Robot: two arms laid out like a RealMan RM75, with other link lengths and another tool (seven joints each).
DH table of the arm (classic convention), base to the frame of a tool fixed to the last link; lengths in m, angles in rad. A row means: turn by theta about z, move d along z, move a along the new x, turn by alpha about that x. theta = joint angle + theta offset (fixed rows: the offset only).
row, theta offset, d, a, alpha
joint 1, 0.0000, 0.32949, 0.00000, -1.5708
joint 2, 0.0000, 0.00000, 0.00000, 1.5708
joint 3, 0.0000, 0.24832, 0.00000, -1.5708
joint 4, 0.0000, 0.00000, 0.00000, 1.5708
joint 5, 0.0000, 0.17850, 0.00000, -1.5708
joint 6, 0.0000, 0.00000, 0.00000, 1.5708
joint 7, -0.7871, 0.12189, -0.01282, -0.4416
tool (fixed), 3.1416, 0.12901, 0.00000, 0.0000
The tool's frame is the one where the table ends.
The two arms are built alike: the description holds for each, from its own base.
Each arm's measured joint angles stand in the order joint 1, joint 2, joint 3, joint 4, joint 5, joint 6, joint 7.
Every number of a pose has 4 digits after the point. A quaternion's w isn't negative.
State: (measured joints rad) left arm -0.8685 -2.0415 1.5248 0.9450 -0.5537 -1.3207 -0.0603; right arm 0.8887 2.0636 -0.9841 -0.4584 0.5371 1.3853 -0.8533
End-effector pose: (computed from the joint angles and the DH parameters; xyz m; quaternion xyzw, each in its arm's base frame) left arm -0.1687 0.3983 -0.0498 -0.7954 0.5714 0.1615 0.1212; right arm 0.2349 0.2602 -0.0535 0.1115 0.9524 -0.2543 0.1259
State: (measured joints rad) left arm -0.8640 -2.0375 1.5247 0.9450 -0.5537 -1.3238 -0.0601; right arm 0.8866 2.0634 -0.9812 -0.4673 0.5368 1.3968 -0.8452
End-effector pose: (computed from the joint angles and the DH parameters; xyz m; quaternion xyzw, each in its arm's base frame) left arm -0.1719 0.3981 -0.0482 -0.7968 0.5692 0.1636 0.1199; right arm 0.2334 0.2599 -0.0523 0.1149 0.9520 -0.2552 0.1235
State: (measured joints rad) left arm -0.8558 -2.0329 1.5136 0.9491 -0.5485 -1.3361 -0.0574; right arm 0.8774 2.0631 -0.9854 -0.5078 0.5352 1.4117 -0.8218
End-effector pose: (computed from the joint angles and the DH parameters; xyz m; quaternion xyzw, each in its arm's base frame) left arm -0.1766 0.3976 -0.0446 -0.8001 0.5641 0.1664 0.1185; right arm 0.2324 0.2644 -0.0488 0.1186 0.9537 -0.2468 0.1247
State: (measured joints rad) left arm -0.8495 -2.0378 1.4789 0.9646 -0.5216 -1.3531 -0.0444; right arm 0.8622 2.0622 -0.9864 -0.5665 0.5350 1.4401 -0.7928
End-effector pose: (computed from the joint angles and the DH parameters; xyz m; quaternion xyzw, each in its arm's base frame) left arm -0.1782 0.3994 -0.0398 -0.7997 0.5629 0.1702 0.1214; right arm 0.2301 0.2693 -0.0430 0.1238 0.9557 -0.2369 0.1232
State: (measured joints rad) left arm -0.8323 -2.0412 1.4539 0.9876 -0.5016 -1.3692 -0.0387; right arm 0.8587 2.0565 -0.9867 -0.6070 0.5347 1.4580 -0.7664
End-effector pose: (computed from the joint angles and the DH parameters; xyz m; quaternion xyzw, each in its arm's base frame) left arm -0.1820 0.3994 -0.0351 -0.8015 0.5584 0.1738 0.1249; right arm 0.2276 0.2760 -0.0373 0.1277 0.9577 -0.2262 0.1238
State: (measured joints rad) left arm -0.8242 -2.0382 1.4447 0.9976 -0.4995 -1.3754 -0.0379; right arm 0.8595 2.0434 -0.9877 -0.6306 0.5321 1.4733 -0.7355
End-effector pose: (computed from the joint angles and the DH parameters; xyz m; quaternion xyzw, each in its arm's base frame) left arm -0.1838 0.4000 -0.0319 -0.8029 0.5552 0.1751 0.1279; right arm 0.2273 0.2821 -0.0303 0.1374 0.9581 -0.2171 0.1267
